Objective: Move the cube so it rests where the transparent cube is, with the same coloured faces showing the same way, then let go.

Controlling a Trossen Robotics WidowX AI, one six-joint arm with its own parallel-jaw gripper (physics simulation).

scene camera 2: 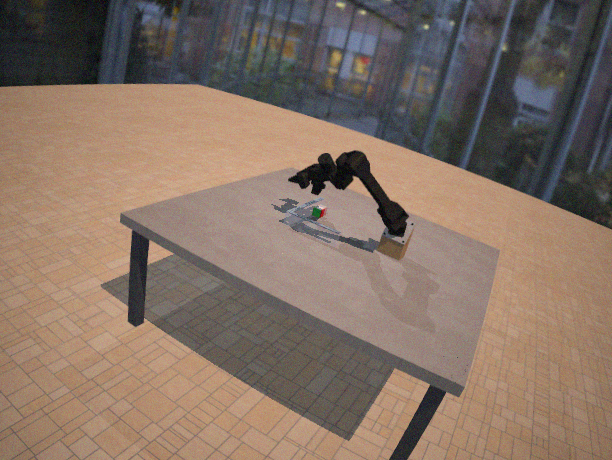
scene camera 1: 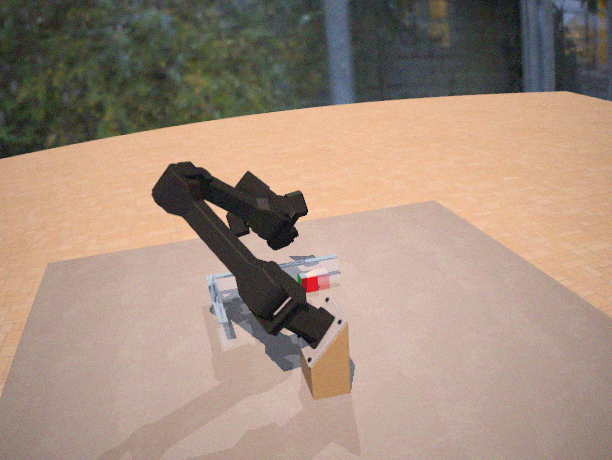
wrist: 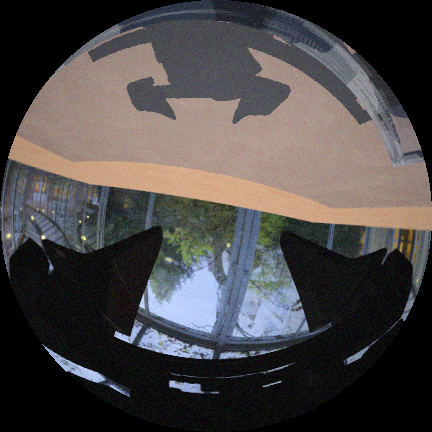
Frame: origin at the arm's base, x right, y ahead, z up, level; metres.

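Seen in the pictures: gripper, fingertip midpoint: [scene camera 2: 292, 176] [wrist: 223, 235]; arm's base, link origin: [scene camera 2: 397, 228] [scene camera 1: 318, 327].
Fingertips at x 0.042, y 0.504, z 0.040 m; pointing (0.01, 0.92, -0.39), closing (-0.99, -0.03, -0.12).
Observation:
Offsets run from my fingertips to a thing's top centre. Level surfaces: height alone.
The cube @(dx +0.066, dy -0.132, dz -0.114 m) [scene camera 1: 310, 284] [scene camera 2: 317, 212] sits on the table; it shows a red face and a green face in both scene views, and a whitish top in the scene camera 2 view. The transparent cube @(dx +0.094, dy -0.135, dz -0.114 m) [scene camera 1: 325, 281] shows as a pale pink shape directly right of it in the scene camera 1 view, overlapping or adjoining it there; I cannot make it out clearly in the scene camera 2 view. My gripper [scene camera 2: 303, 185] [wrist: 223, 235] is open and empty, high above the table, pointing roughly level and away from the base. Neither cube shows in the wrist view.
A clear, pale frame of thin bars [scene camera 1: 322, 259] [scene camera 2: 325, 228] [wrist: 372, 95] stands on the table @(dz -0.153 m) [scene camera 1: 450, 325] [scene camera 2: 250, 240] around two sides of the cube. The arm's wooden base block [scene camera 1: 332, 367] [scene camera 2: 393, 247] stands nearer scene camera 1.

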